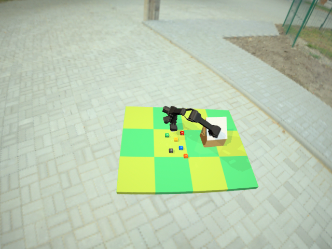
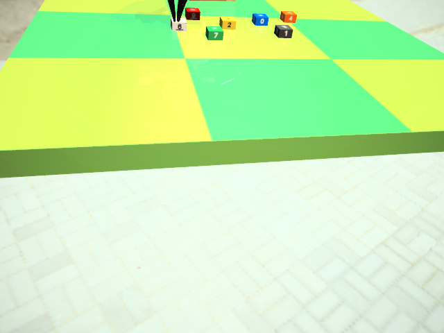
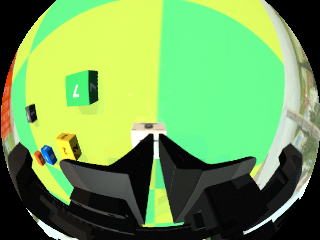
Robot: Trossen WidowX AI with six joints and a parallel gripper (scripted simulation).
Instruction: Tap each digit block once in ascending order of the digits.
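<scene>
The white block is 1 cm behind my gripper tip, 1 cm to the left of it and 1 cm below it. Also, from my gripper tip: red block: 8 cm behind, 6 cm to the left, 1 cm below; then yellow block: 1 cm behind, 12 cm to the left, 1 cm below; then green block: 6 cm ahead, 7 cm to the left, 1 cm below.
</scene>
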